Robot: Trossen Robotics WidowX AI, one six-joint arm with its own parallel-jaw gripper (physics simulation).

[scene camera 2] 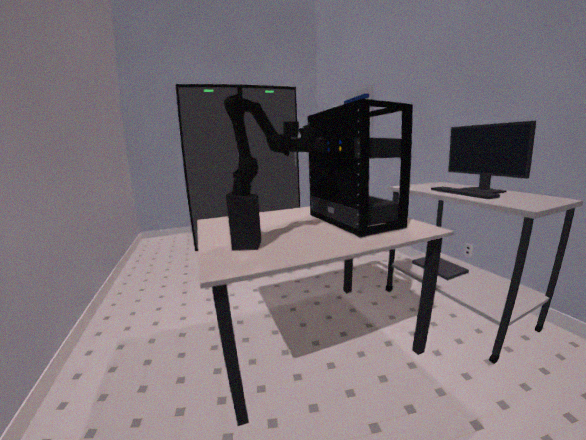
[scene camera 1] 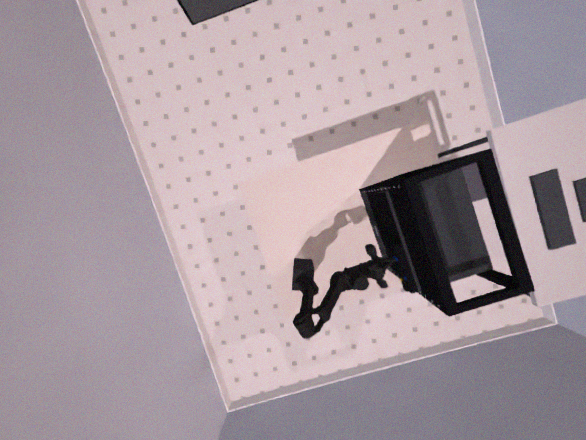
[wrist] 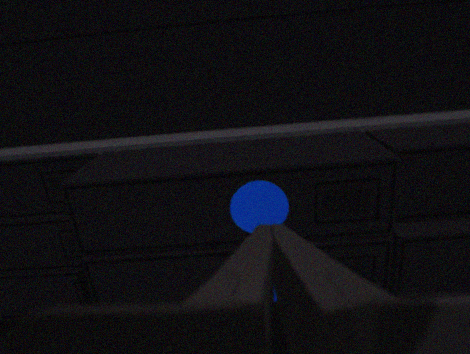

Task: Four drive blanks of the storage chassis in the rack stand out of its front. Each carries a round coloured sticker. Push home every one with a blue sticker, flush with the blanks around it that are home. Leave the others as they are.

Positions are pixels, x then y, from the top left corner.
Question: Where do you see a black rack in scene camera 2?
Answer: At 339,181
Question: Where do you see a black rack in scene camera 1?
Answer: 425,219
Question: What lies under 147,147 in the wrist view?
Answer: A black rack.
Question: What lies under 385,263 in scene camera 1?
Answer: My gripper.
